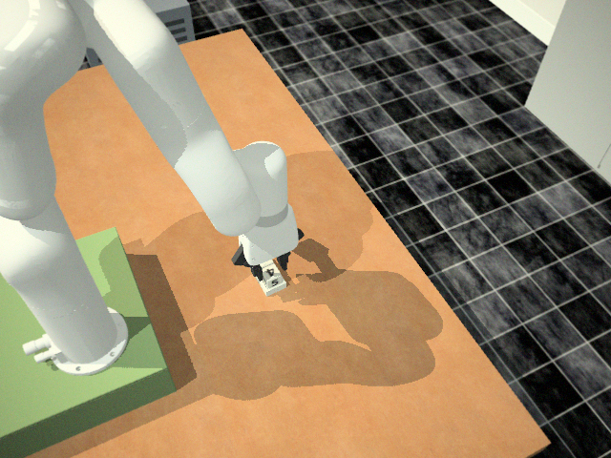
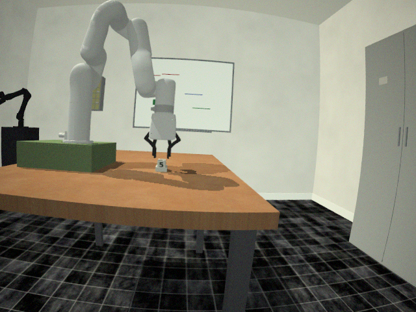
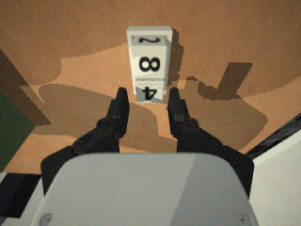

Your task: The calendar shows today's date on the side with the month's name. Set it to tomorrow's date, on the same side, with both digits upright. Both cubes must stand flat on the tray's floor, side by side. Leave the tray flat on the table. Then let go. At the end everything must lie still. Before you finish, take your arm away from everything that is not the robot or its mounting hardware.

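Right now the calendar cube is 4 cm below my hand. Round my hand: calendar tray: 6 cm below, 2 cm to the left.
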